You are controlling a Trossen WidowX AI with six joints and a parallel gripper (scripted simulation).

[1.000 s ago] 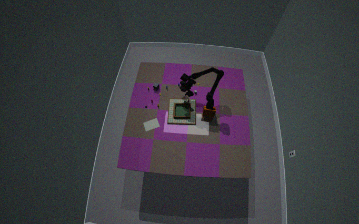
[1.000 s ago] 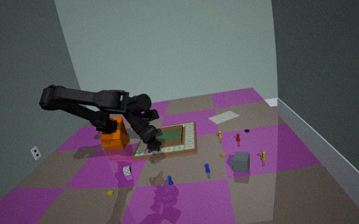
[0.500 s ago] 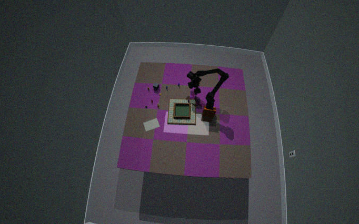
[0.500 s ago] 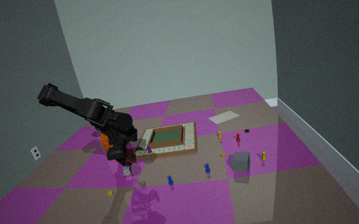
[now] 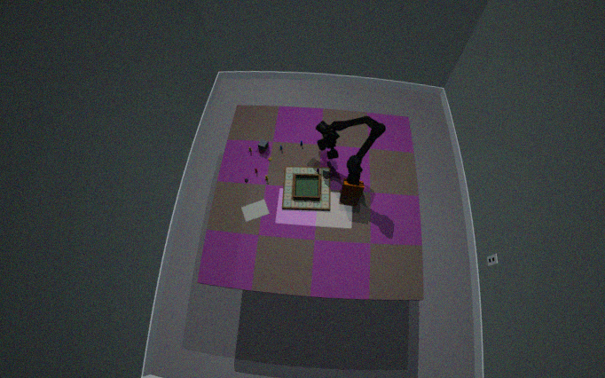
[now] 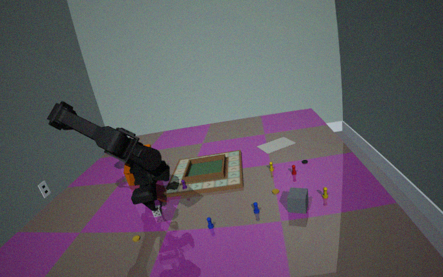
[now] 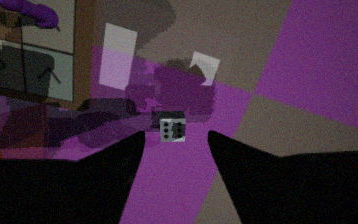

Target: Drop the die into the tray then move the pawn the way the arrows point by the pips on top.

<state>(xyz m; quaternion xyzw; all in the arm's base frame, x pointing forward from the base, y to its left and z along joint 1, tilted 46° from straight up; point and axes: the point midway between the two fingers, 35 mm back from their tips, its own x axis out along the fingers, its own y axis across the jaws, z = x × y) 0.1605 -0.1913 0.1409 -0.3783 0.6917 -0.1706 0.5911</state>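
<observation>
The white die is 30 mm below my gripper tip. Also, from my gripper tip: purple pawn: 60 mm ahead, 130 mm to the left, 10 mm below; then red pawn: 440 mm ahead, 190 mm to the left, 20 mm below; then white card: 390 mm ahead, 450 mm to the left, 40 mm below.
</observation>
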